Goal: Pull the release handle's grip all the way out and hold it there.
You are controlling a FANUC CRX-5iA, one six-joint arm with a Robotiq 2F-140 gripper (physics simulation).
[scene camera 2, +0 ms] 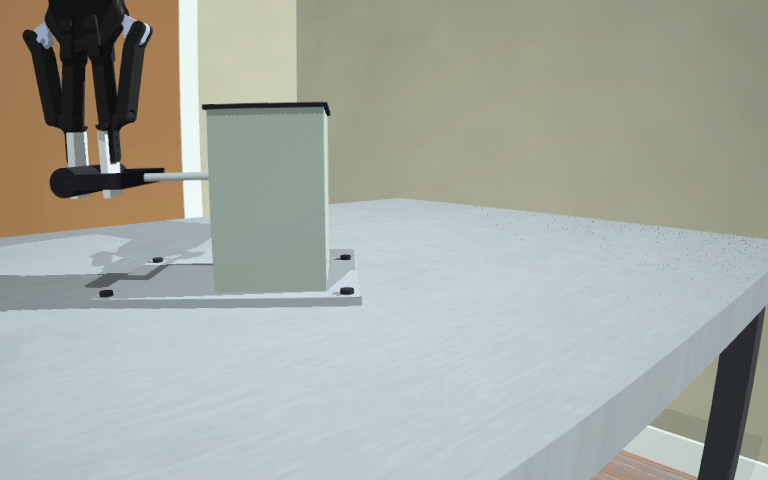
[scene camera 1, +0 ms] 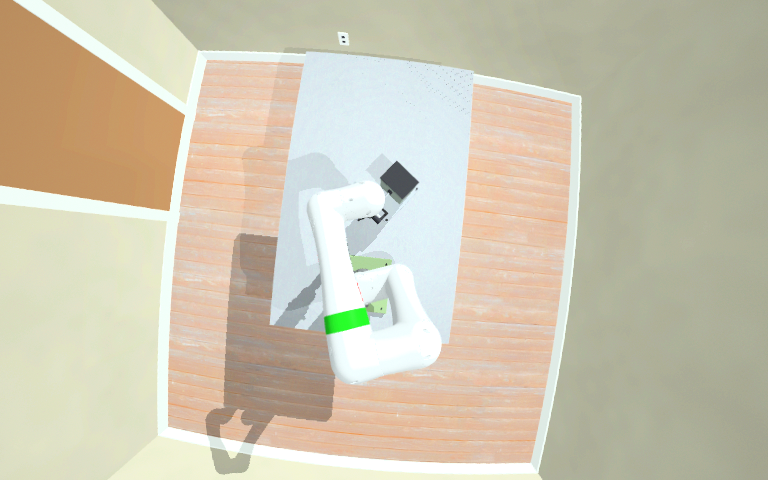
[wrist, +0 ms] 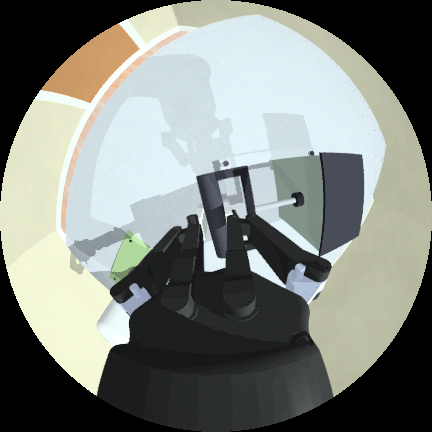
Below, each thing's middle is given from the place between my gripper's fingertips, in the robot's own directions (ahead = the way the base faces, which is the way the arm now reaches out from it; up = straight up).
Scene:
The bolted base plate (scene camera 2: pixel 176 283) lies 13 cm ahead of my hand, 8 cm below it and 7 cm to the right of it.

